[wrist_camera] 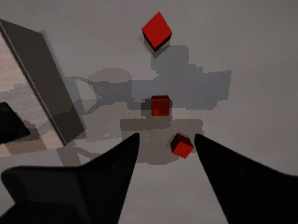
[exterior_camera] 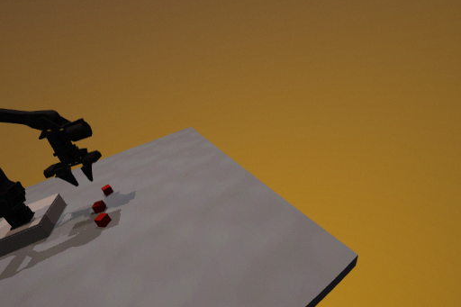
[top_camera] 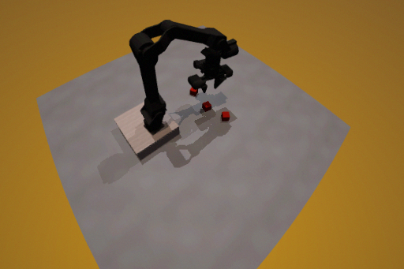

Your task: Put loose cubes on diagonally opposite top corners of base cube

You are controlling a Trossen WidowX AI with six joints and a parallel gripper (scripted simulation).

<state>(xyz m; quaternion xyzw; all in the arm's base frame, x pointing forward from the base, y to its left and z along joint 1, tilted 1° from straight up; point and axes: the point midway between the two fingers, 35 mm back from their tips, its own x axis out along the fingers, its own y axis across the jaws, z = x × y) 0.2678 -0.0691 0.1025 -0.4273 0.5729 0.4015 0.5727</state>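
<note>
Right now the red cube is 11 cm below my gripper tip.
</note>
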